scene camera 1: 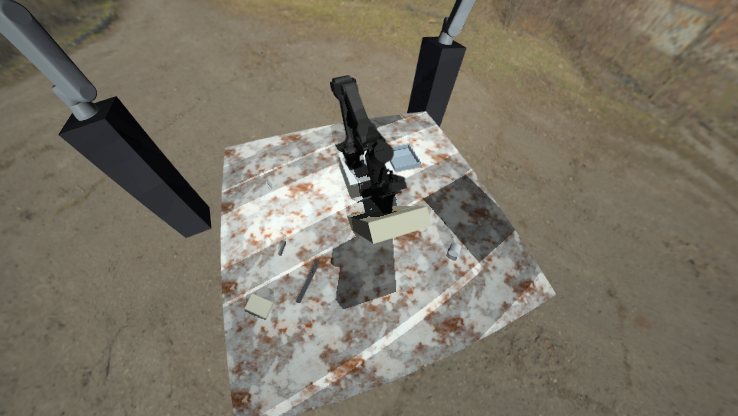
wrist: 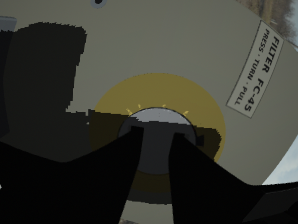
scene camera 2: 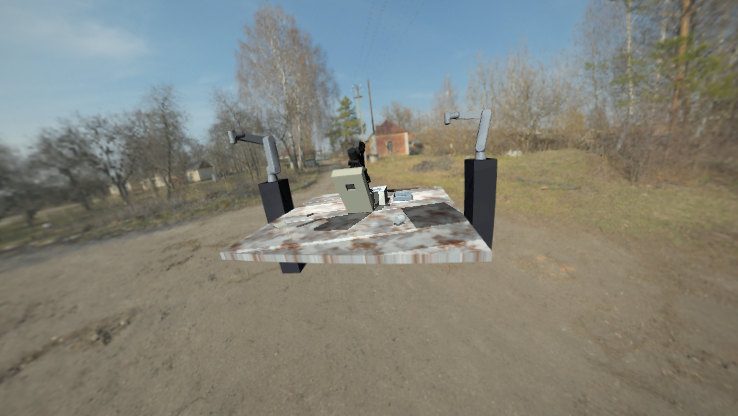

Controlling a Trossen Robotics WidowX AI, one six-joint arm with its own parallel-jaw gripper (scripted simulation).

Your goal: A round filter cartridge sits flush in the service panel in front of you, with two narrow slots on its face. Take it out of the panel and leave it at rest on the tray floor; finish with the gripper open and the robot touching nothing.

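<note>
Scene camera 1 gives me my gripper (scene camera 1: pixel 388 216). In the wrist view I find the gripper again (wrist: pixel 157 136), along with a round filter cartridge (wrist: pixel 159 124) and a service panel (wrist: pixel 78 78). Scene camera 2 does not show the cartridge, which is hidden by the panel.
</note>
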